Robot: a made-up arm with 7 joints.
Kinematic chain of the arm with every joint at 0, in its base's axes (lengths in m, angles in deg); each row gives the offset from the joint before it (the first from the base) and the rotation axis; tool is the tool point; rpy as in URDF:
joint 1: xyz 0 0 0.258 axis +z
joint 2: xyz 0 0 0 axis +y
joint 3: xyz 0 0 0.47 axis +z
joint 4: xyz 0.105 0 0 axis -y
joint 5: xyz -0.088 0 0.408 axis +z
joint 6: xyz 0 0 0 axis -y
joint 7: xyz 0.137 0 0 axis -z
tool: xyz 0 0 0 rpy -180 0 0
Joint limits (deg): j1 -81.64..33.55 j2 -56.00..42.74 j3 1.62..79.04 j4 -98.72..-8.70 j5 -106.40..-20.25 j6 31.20..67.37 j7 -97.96..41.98
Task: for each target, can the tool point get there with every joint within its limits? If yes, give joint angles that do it. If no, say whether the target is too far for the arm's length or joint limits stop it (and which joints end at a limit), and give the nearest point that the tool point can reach.
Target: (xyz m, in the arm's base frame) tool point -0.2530 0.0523 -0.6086
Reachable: no: joint limits stop it (at a limit: joint 1, joint 2, joint 3, joint 4, joint 5, joint 6) | nearest point 0.0746 -0.6744 0.1430 | short by 1.096 m
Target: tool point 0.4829 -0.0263 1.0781
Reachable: yes | joints -39.97 8.09 59.42 -36.68 -47.33 34.56 -72.74
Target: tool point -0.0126 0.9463 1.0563
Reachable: no: too far | nearest point -0.0105 0.7850 0.9202 | short by 0.211 m
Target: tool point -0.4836 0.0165 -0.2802
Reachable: no: joint limits stop it (at a limit: joint 1, joint 2, joint 3, joint 4, joint 5, joint 6) | nearest point -0.4978 0.3381 0.5917 | short by 0.929 m
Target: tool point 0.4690 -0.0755 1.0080
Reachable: yes | joints -40.39 -11.92 27.39 -73.90 -33.48 62.13 -84.45
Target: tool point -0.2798 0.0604 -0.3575
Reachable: no: joint limits stop it (at a limit: joint 1, joint 2, joint 3, joint 4, joint 5, joint 6) | nearest point 0.0746 -0.6744 0.1430 | short by 0.957 m
